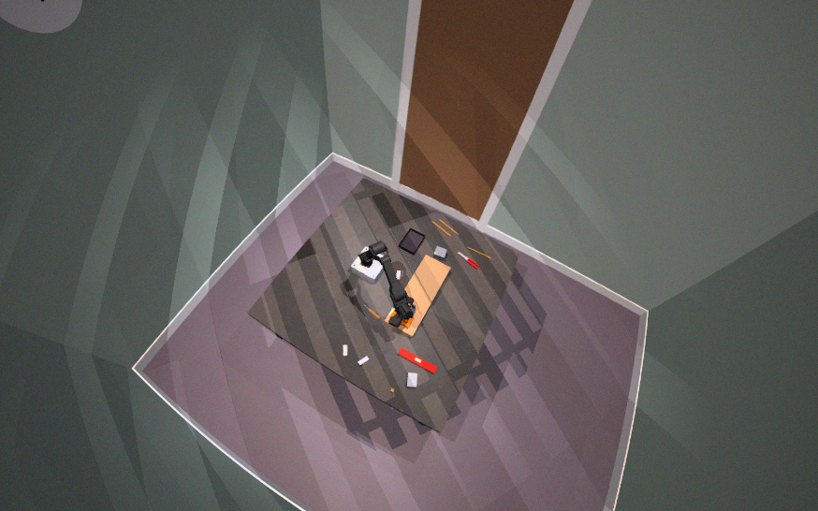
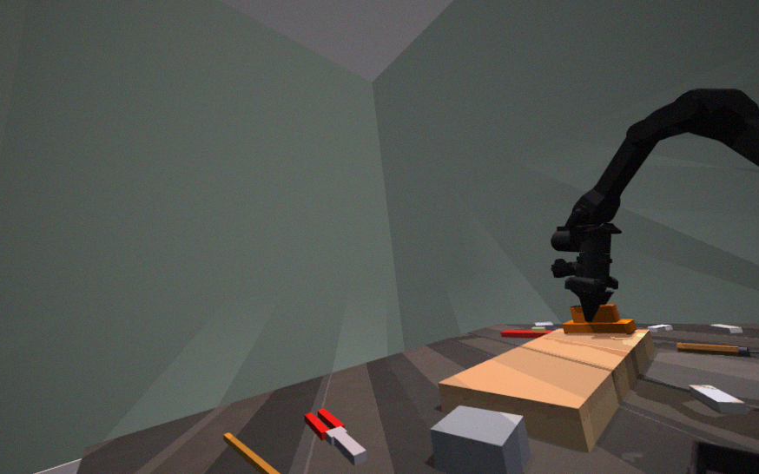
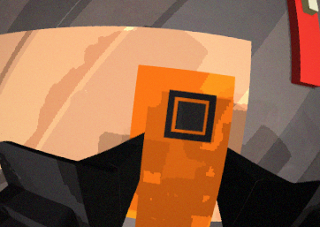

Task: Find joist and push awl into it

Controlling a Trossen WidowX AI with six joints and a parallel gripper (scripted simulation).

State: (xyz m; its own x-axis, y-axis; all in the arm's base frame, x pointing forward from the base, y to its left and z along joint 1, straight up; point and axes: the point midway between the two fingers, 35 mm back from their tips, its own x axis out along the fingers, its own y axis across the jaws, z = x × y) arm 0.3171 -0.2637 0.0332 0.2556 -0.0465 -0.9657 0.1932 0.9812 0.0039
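My gripper tip is 9 cm short of the grey block, 53 cm to the right of it and 5 cm above it. From my gripper tip the other things lie so: orange stud finder (1 cm ahead, 2 cm above); square indicator (2 cm ahead, 3 cm above); yellow-handled awl (20 cm behind, 6 cm below).
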